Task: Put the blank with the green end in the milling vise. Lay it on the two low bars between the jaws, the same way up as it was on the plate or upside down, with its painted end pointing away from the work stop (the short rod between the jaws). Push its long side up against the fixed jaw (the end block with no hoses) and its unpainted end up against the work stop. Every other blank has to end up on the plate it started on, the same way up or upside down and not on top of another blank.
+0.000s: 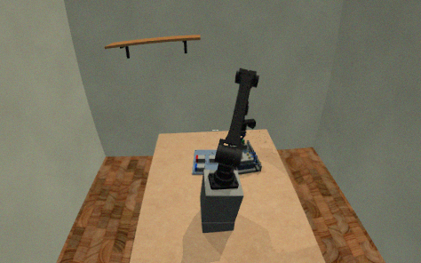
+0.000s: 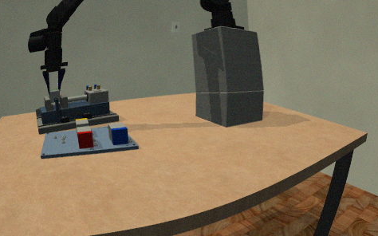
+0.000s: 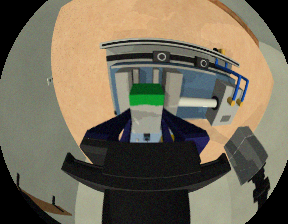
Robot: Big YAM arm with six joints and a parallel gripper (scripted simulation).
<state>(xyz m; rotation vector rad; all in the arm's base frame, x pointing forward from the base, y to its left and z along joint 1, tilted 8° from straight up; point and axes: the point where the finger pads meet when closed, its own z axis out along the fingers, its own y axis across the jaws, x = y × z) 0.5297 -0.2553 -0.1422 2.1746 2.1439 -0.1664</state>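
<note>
Now: hand 20 mm above the green-ended blank. From my hand the other things lie so: yellow-ended blank: 60 mm behind, 190 mm to the left, 90 mm below; milling vise: 70 mm behind, 80 mm below; fixed jaw: 30 mm ahead, 40 mm below.
</note>
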